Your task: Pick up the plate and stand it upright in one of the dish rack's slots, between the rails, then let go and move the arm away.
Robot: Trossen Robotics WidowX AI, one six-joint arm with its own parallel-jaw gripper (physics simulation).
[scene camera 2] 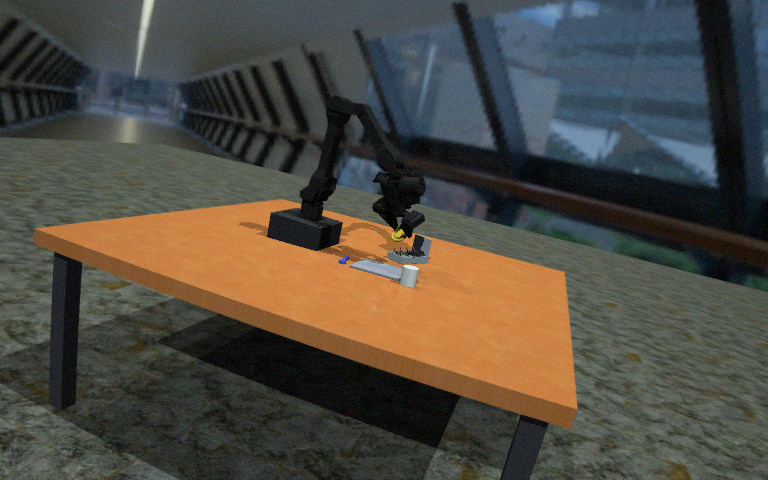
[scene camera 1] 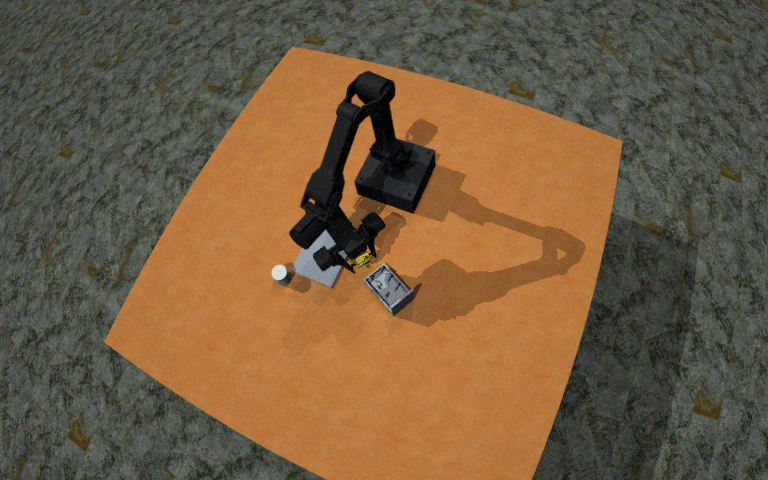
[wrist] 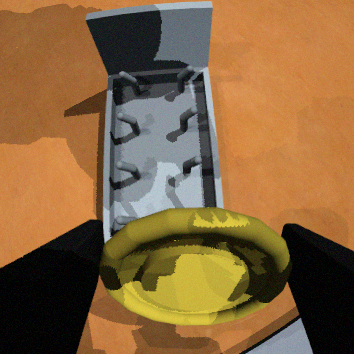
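Observation:
The yellow round plate point(scene camera 1: 361, 260) point(scene camera 2: 398, 234) point(wrist: 195, 280) is tilted and held off the table. My gripper point(scene camera 1: 364, 263) point(scene camera 2: 399, 234) point(wrist: 194, 235) is shut on it, with one finger at each side of its rim. The grey dish rack point(scene camera 1: 380, 299) point(scene camera 2: 398, 260) point(wrist: 187, 35) stands on the table, with two rows of short pegs and a raised panel at its far end in the wrist view. The plate is above and beside the rack's near end, outside the slots, and hides part of that end in the wrist view.
A flat light-grey board point(scene camera 1: 317, 266) point(scene camera 2: 373, 268) point(wrist: 287, 340) lies near the rack, partly below the gripper in scene camera 1. A white cylinder point(scene camera 1: 279, 273) point(scene camera 2: 409, 276) stands by its edge. A small blue object point(scene camera 2: 343, 260) lies at the board's other end.

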